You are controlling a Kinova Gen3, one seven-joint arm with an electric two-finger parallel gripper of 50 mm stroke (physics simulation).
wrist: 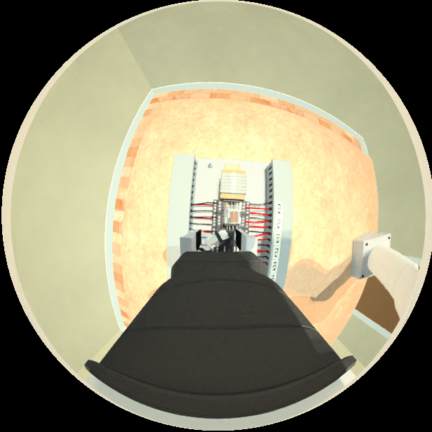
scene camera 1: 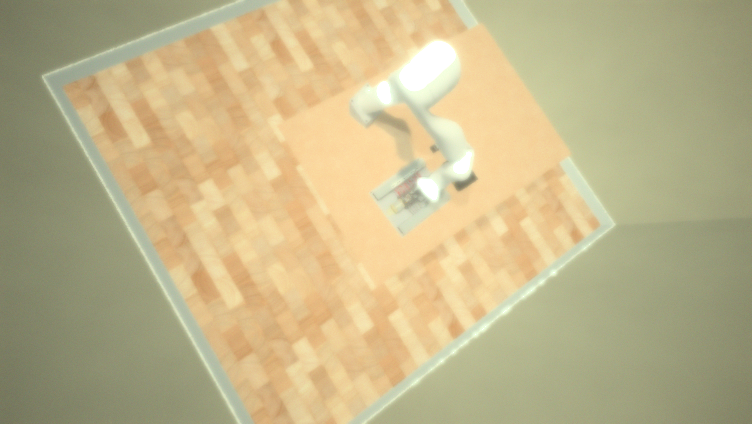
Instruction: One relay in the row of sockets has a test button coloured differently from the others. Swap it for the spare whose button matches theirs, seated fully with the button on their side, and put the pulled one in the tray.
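Frame: origin at the arm's base, x ahead, y left, z up, level; millimetres.
Where they show: gripper, between the fingertips: [scene camera 1: 418, 196]; arm's base, origin of its link: [scene camera 1: 366, 102].
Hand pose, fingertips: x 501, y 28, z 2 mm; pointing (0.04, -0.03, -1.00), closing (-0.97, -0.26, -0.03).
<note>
Things, the pixels of their top centre, and the offset from my fingertips. "spot": a spot on its surface instead.
- dark tray, a spot on its surface: [scene camera 1: 465, 182] spot: dx +31, dy +288, dz -80 mm
- grey panel, a spot on its surface: [scene camera 1: 379, 206] spot: dx -38, dy -169, dz -80 mm
- small dark object, centre of its top: [scene camera 1: 438, 144] dx -194, dy +219, dz -34 mm
In the wrist view my gripper [wrist: 218, 236] is open, its two fingers wide apart low over the row of sockets [wrist: 218, 220]. A relay [wrist: 215, 240] with a pale body lies tilted across the row, between the open fingers and not gripped. Another relay [wrist: 233, 216] stands in the row ahead of the fingers. A small orange spot shows near it; whose button it is, I cannot tell. The sockets nearer me are hidden by the gripper. In scene camera 1 the dark tray [scene camera 1: 465, 182] stands beside the panel, partly behind the arm, and the fingers are hidden under the wrist.
The grey panel [scene camera 1: 379, 206] [wrist: 206, 175] carries a duct [wrist: 181, 192] on the left and a labelled duct [wrist: 282, 185] on the right. Red and black wires run to the sockets. A terminal block [wrist: 233, 184] stands at the row's far end. A small dark object [scene camera 1: 434, 148] lies near the arm.
</note>
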